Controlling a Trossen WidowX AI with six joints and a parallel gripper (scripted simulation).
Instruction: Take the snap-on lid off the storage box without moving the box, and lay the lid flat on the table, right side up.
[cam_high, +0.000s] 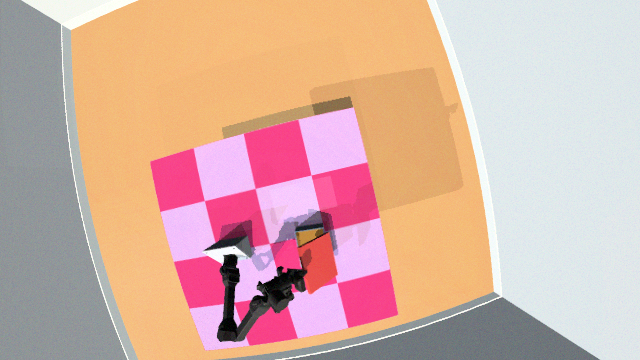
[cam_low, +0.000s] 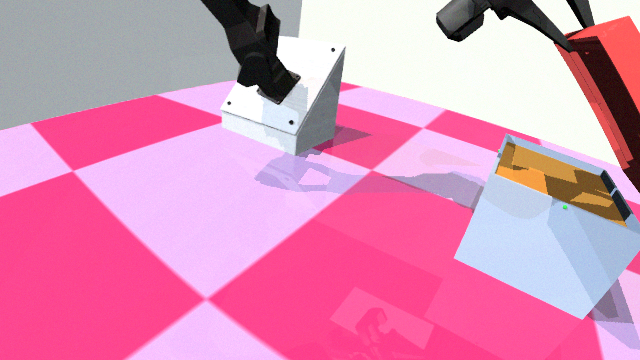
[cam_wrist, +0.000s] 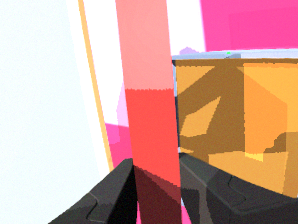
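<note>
Right now the red lid is 6 cm ahead of my gripper tip, 1 cm to the left of it and 5 cm below it. From my gripper tip the other things lie so: storage box (3 cm ahead, 6 cm to the left, 18 cm below).
</note>
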